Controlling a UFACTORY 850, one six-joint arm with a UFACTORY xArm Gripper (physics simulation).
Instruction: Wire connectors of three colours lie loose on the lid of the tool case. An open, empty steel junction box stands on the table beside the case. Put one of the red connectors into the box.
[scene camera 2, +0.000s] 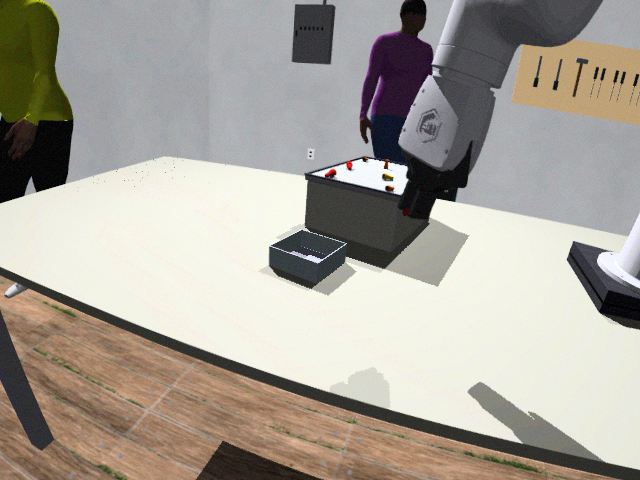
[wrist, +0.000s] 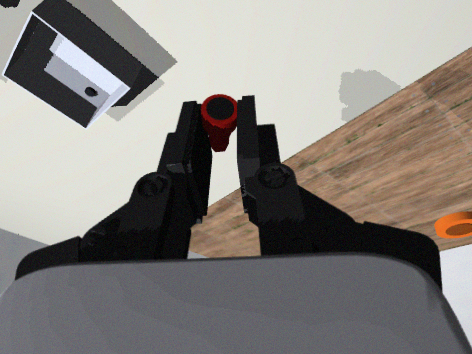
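My gripper (scene camera 2: 416, 212) (wrist: 224, 126) is shut on a red connector (scene camera 2: 405, 212) (wrist: 219, 136), held upright between the fingertips. In the scene view it overlaps the right corner of the tool case (scene camera 2: 348, 209), right of and higher than the box. The open steel junction box (scene camera 2: 292, 264) (wrist: 100, 42) stands beside the case; it shows at the upper left in the wrist view, apart from the fingers. Two more red connectors (scene camera 2: 330, 173) (scene camera 2: 349, 165) lie on the lid (scene camera 2: 361, 178), with a yellow connector (scene camera 2: 387, 177) and orange connectors (scene camera 2: 389, 188) (wrist: 452, 225).
The cream table (scene camera 2: 206, 268) carries the case and the box. A robot base (scene camera 2: 610, 289) stands at the right. A person in purple (scene camera 2: 400, 72) stands behind the case, and a person in yellow (scene camera 2: 31, 67) is at the left. The arm hides part of the lid.
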